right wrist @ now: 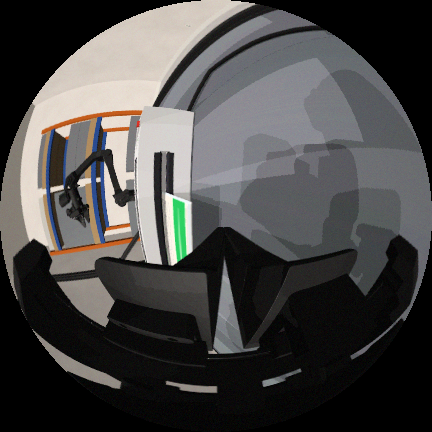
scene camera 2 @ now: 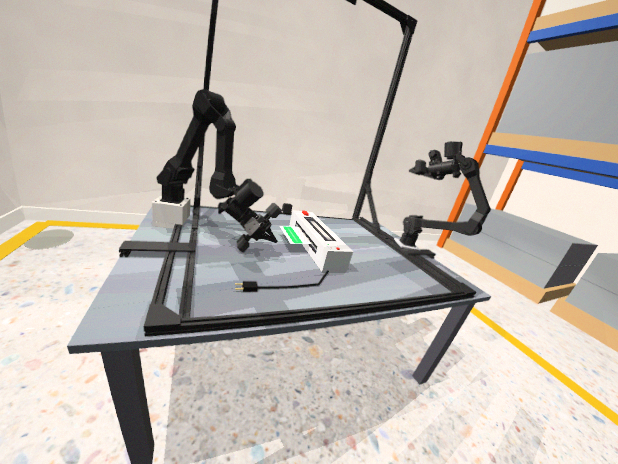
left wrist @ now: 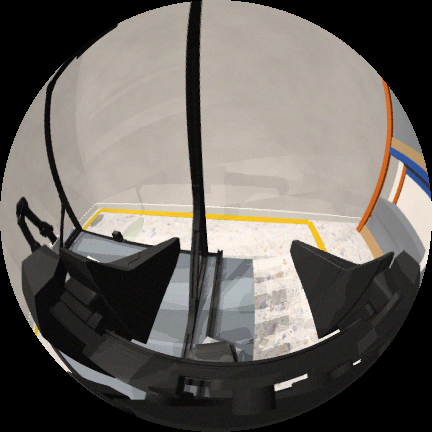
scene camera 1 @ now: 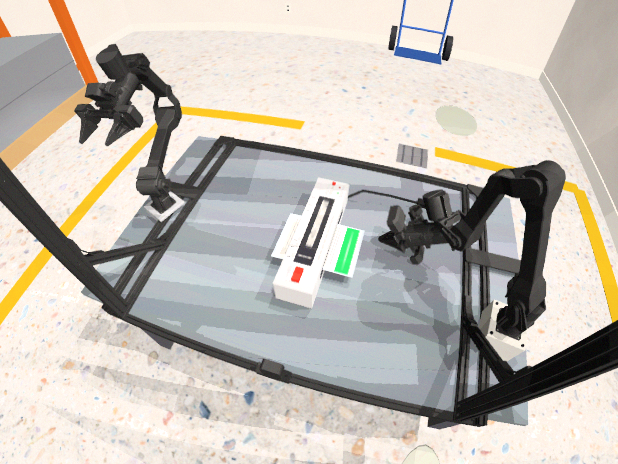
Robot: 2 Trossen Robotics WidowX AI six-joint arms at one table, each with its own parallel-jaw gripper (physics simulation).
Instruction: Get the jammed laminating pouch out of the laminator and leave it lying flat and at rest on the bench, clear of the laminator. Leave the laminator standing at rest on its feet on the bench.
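Frame: origin at the left arm's base, x ahead, y left, z up, level; metres.
Seen in the pictures: left gripper, fingertip midpoint: (right wrist: 87, 224) (scene camera 2: 414, 172) (left wrist: 237, 245) (scene camera 1: 92, 144); right gripper, fingertip midpoint: (right wrist: 222, 232) (scene camera 2: 276, 241) (scene camera 1: 378, 239); left arm's base, origin of the base link: (scene camera 2: 407, 243) (left wrist: 215, 357) (scene camera 1: 163, 203); right arm's base, origin of the base link: (scene camera 2: 172, 200) (left wrist: 53, 240) (scene camera 1: 509, 324).
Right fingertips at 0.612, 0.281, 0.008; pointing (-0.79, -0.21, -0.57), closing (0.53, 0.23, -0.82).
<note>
Pixels of each thing's top centre, then the offset from my right fingertips to it, as dx, dy, dz. "spot": a spot on its surface instead.
- white flat piece, surface spot: (scene camera 1: 284, 239) spot: -0.204, -0.159, +0.004
- black cable, surface spot: (right wrist: 240, 47) (scene camera 2: 297, 285) (scene camera 1: 383, 194) spot: -0.084, +0.191, -0.029
- plug, middle of its top: (scene camera 2: 250, 284) +0.039, +0.236, -0.021
The white laminator (scene camera 1: 295, 294) (scene camera 2: 336, 261) (right wrist: 167, 130) stands upright mid-bench. The pouch, white with a green stripe (scene camera 1: 347, 251) (scene camera 2: 293, 235) (right wrist: 180, 225), sticks out of the slot on the side facing the right arm; its inner part is hidden. A white flat piece (scene camera 1: 284, 239) juts from the opposite side; I cannot tell whether it is a tray or pouch. My right gripper (scene camera 1: 381, 239) (scene camera 2: 275, 240) (right wrist: 222, 232) is shut and empty, beside the pouch's outer edge with a gap. My left gripper (scene camera 1: 95, 143) (scene camera 2: 411, 171) (left wrist: 237, 245) is open and empty, raised far from the laminator.
A black cable (scene camera 1: 385, 194) (scene camera 2: 295, 286) (right wrist: 240, 47) runs from the laminator's end to a plug (scene camera 2: 249, 286) on the bench. Black frame rails (scene camera 1: 345, 161) (scene camera 2: 300, 318) border the work area, with upright posts (scene camera 2: 387, 112) (left wrist: 194, 110) at its corners.
</note>
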